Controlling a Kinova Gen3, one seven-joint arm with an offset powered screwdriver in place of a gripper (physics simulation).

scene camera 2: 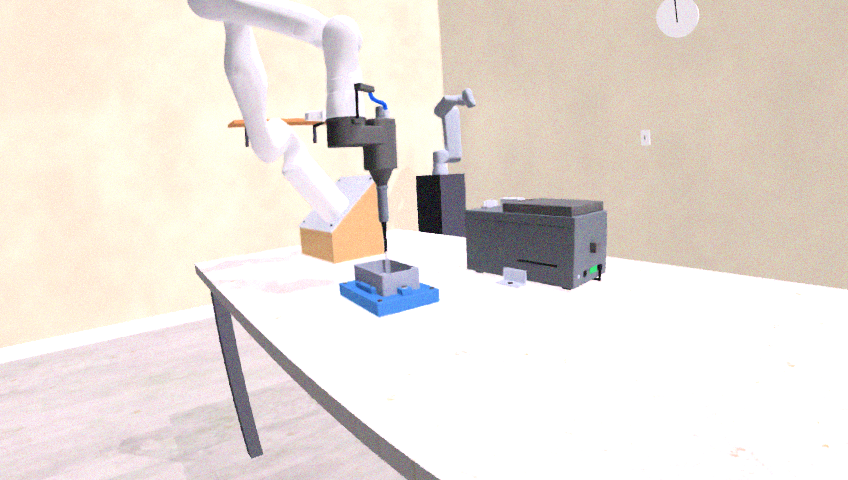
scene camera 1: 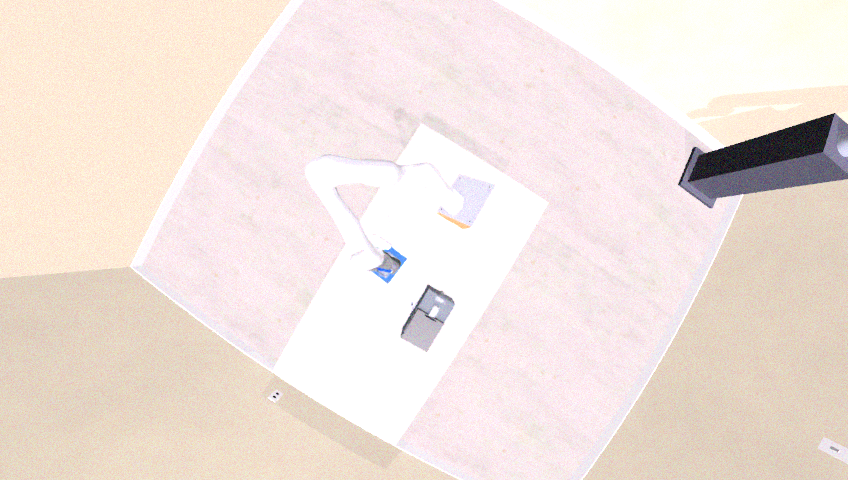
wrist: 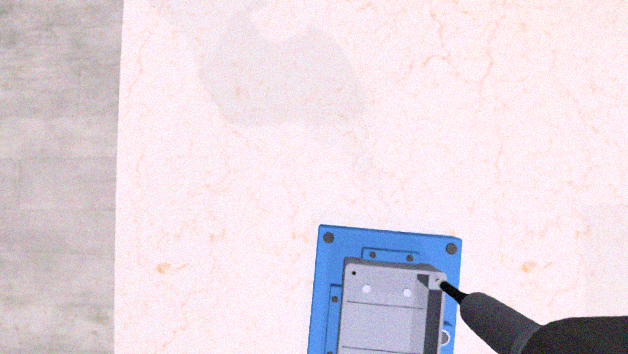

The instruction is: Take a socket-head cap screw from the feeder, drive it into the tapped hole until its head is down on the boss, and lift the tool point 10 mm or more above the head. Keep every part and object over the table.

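Note:
The grey open-topped housing (scene camera 2: 368, 279) (wrist: 382, 325) sits in the blue fixture (scene camera 2: 410, 304) (wrist: 325, 260) (scene camera 1: 399, 259). My screwdriver bit (scene camera 2: 385, 246) (wrist: 443, 285) points straight down over one corner boss of the housing. A short, thin, pale screw (scene camera 2: 386, 258) shows under the black bit, in line with it, its lower end at the housing's rim. The bit hides most of the screw and boss in the wrist view; how far the screw is in the hole cannot be told. The dark grey feeder box (scene camera 1: 423, 330) (scene camera 2: 523, 243) stands apart from the fixture.
A small pale bracket (scene camera 2: 514, 277) stands before the feeder. The arm's base is on an orange-sided wedge (scene camera 2: 357, 237) with a grey top plate (scene camera 1: 476, 196). The white table (scene camera 1: 351, 339) has an edge (wrist: 120, 165) at the left of the wrist view. A dark pedestal (scene camera 2: 440, 202) bears another arm behind.

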